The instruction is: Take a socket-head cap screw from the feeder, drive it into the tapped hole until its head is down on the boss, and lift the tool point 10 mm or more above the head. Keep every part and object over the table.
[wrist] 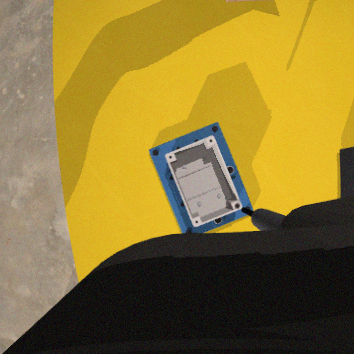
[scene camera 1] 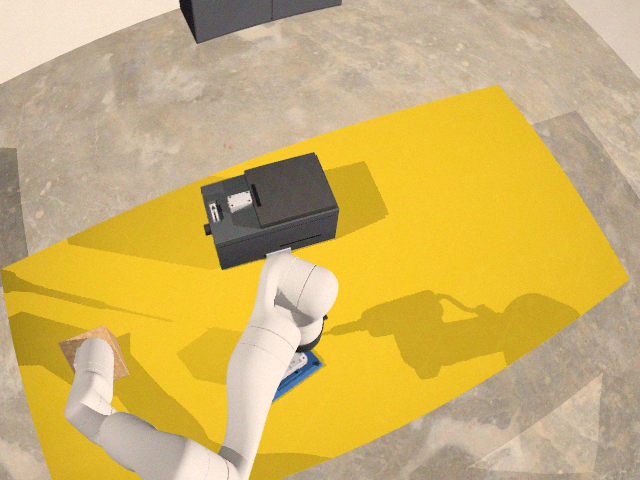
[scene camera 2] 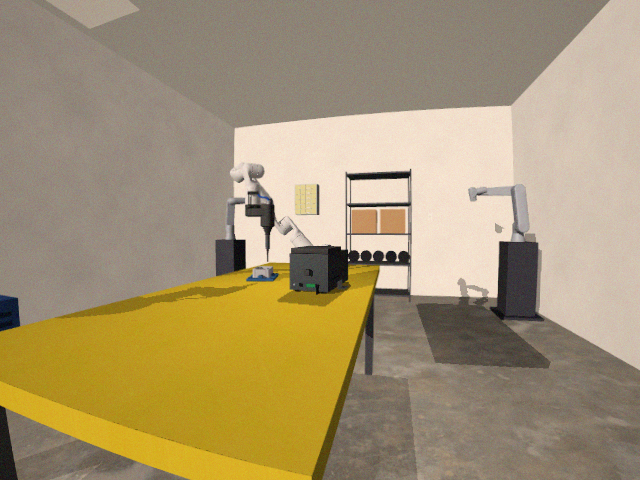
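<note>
The feeder (scene camera 1: 292, 188) (scene camera 2: 312, 268) is a black box on the yellow table. The pale open-topped housing (scene camera 1: 296, 362) (scene camera 2: 263, 271) (wrist: 228, 172) sits on a blue plate (scene camera 1: 314, 364) (wrist: 163, 167). In the wrist view a dark round screw head (wrist: 237, 205) shows on the corner boss nearest the bit; the other corners show small dark holes. My screwdriver (scene camera 2: 267, 259) (wrist: 243, 209) points down, its tip a little above the housing with a visible gap in scene camera 2. No screw shows on the tip. In scene camera 1 the arm hides the tip and that boss.
A wooden block (scene camera 1: 119, 363) stands at the left of the table (scene camera 1: 465, 206) (scene camera 2: 206, 361), partly behind the arm's lower links. The feeder stands close to the arm's wrist in scene camera 1. A shelf rack (scene camera 2: 378, 176) and another arm on a pedestal (scene camera 2: 518, 279) are in the background.
</note>
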